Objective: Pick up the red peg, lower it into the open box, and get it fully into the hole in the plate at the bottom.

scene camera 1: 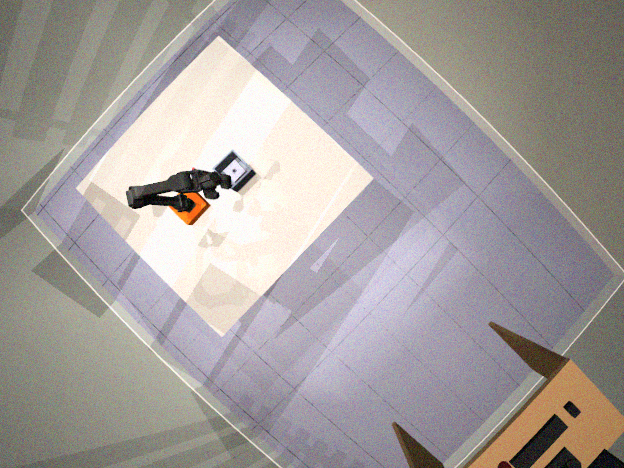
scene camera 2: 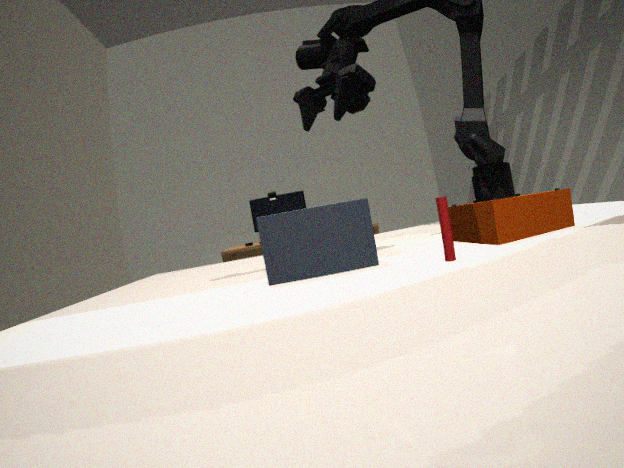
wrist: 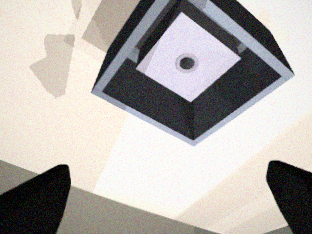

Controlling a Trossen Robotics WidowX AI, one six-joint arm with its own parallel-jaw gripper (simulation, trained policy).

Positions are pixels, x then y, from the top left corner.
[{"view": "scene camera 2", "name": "gripper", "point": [320,125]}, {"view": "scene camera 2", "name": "dark box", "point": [303,244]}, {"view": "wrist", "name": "gripper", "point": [171,172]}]
